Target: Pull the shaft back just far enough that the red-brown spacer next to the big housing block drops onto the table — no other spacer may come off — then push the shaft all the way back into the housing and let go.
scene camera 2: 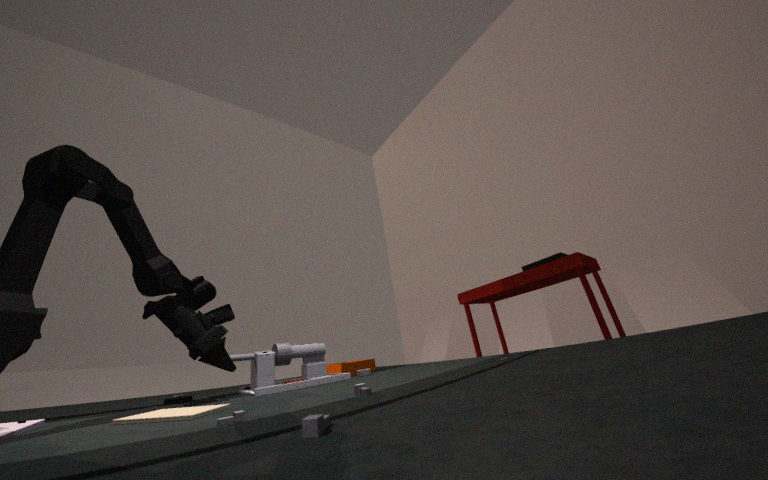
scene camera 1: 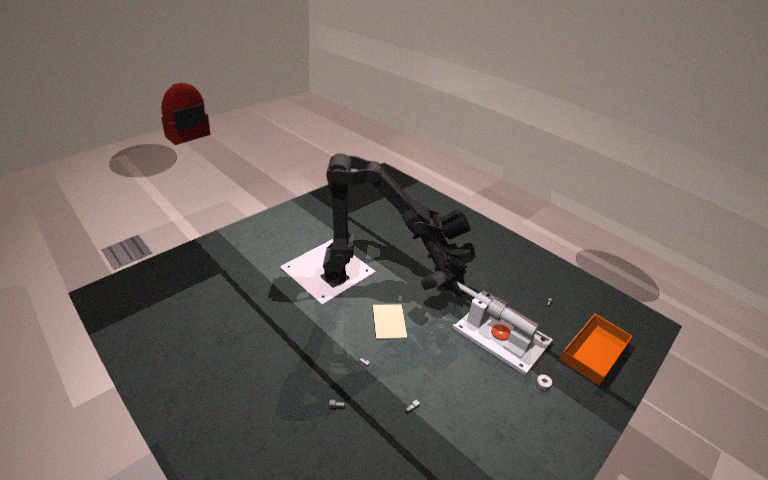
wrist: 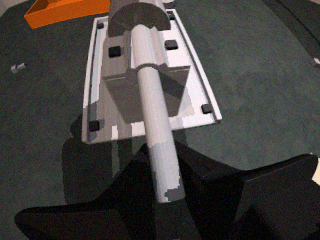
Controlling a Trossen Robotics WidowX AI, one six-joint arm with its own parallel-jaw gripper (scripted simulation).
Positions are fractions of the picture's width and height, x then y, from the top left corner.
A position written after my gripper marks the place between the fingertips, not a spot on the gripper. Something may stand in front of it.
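My gripper (scene camera 2: 0.30, 0.77) is visible to me, and I see my gripper in scene camera 1 (scene camera 1: 0.60, 0.62) and in the wrist view (wrist: 0.50, 0.61) too. There is a shaft (wrist: 0.52, 0.73). I see a cream pad (scene camera 2: 0.23, 0.86), and the pad is in scene camera 1 (scene camera 1: 0.51, 0.67) as well. A housing block (scene camera 1: 0.68, 0.72) is here too, and the block also shows in scene camera 2 (scene camera 2: 0.41, 0.77) and in the wrist view (wrist: 0.35, 0.46). I see an orange tray (scene camera 1: 0.77, 0.73) as well.
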